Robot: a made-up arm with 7 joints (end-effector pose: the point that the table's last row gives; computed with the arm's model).
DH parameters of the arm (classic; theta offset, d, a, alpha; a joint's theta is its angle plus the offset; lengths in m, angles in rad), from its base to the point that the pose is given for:
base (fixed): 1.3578 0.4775 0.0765 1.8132
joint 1: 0 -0.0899 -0.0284 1.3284
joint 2: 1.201 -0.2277 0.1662 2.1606
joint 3: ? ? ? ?
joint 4: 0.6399 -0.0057 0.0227 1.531
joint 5: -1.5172 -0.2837 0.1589 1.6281
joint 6: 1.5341 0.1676 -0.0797 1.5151
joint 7: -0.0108 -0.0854 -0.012 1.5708
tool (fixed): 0 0.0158 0 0
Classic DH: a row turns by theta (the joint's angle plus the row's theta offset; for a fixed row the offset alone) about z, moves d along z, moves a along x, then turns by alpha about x.
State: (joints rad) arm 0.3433 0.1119 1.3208 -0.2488 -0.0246 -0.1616 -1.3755
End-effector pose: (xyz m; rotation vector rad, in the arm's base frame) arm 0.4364 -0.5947 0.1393 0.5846 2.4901 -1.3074
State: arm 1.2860 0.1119 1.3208 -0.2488 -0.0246 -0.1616 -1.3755
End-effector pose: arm 0.4308 -0.1928 -0.2265 1.1270 2.7947 -0.0832
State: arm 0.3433 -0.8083 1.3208 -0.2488 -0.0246 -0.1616 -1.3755
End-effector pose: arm 0.8255 0.0500 0.3891 -0.3016 2.0364 -0.8726
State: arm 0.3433 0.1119 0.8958 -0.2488 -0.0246 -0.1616 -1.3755
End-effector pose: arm 0.3613 -0.7011 0.2191 1.1373 2.2536 -1.2324
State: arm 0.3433 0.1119 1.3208 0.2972 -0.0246 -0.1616 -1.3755
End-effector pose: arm 0.5414 -0.5000 0.2992 0.2748 2.0173 -1.2014
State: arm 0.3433 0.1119 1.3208 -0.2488 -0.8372 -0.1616 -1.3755
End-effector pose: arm 0.3750 -0.6880 0.2221 1.4553 2.0867 -0.7417
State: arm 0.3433 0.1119 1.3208 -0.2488 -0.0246 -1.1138 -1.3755
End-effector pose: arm 0.3950 -0.5221 0.2240 0.8934 1.6081 -2.3252
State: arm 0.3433 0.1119 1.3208 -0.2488 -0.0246 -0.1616 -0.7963
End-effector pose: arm 0.4272 -0.5956 0.1327 -0.9428 -2.5222 1.0968
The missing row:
joint 3: 1.4831 -0.5265 -0.0871 -1.4406
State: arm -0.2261 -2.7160 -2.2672 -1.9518 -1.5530 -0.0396 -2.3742
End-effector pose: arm -0.4170 0.7018 0.2939 -0.9792 -1.2938 0.5606
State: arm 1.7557 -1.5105 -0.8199 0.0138 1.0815 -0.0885 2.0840
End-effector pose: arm 0.6614 -0.3171 0.5357 0.8839 -0.4727 -1.2202
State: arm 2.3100 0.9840 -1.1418 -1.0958 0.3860 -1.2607 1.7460
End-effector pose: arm -0.2945 0.7510 0.1680 -0.4793 -2.7641 0.4964
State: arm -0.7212 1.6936 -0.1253 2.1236 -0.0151 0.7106 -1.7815
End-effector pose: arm -0.1344 -0.0487 1.0046 0.8885 0.0670 2.6227
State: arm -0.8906 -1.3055 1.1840 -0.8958 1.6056 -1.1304 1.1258
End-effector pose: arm 0.4180 -0.0269 0.1062 0.4764 0.2104 -2.4850
